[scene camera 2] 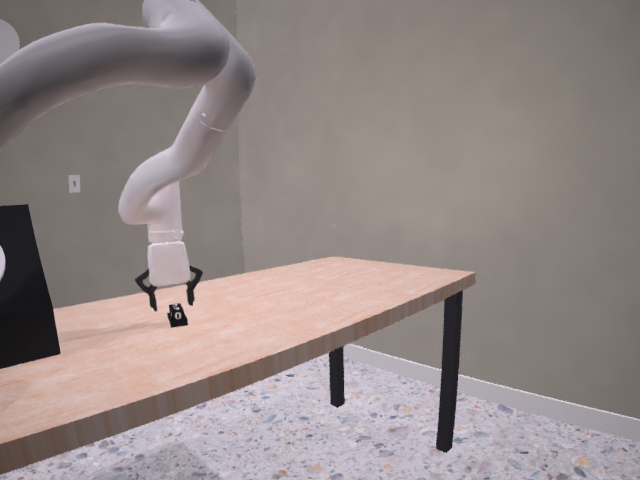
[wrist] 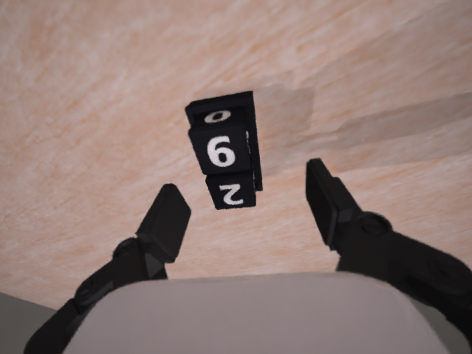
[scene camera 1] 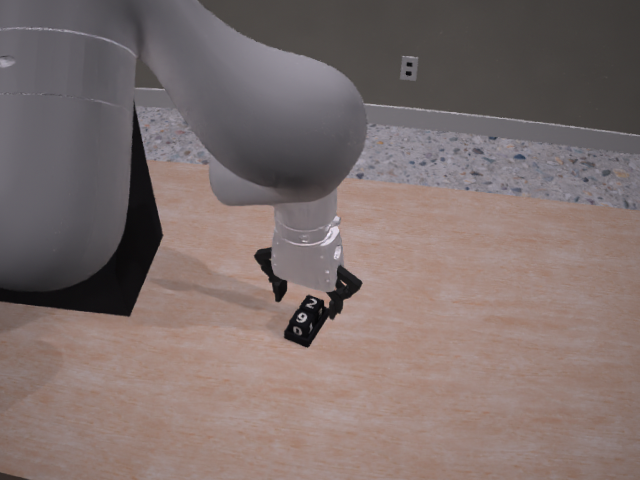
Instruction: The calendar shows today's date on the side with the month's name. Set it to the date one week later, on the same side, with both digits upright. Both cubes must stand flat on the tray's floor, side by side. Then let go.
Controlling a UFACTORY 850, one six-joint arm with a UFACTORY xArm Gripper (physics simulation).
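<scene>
A black tray [scene camera 1: 297, 339] [scene camera 2: 178, 324] [wrist: 220, 100] holds two black cubes with white digits, in a row along it. The cube nearer scene camera 1 [scene camera 1: 301, 317] [scene camera 2: 178, 315] [wrist: 220, 151] shows 9 on top in scene camera 1, which looks like 6 in the wrist view, and 0 on its end face. The other cube [scene camera 1: 311, 303] [wrist: 231, 194] shows 2 on top, upside down in the wrist view. I cannot tell whether both sit fully flat. The month's name does not show. My gripper [scene camera 1: 307, 306] [scene camera 2: 172, 306] [wrist: 240, 188] is open and empty, with its fingertips above table level, near the 2 cube's end.
The wooden table [scene camera 1: 439, 335] [scene camera 2: 289, 299] [wrist: 100, 100] carries the tray. The robot's black base plate [scene camera 1: 142, 258] [scene camera 2: 25, 310] stands to the left in both scene views. The arm's shadow falls across the table beside the tray.
</scene>
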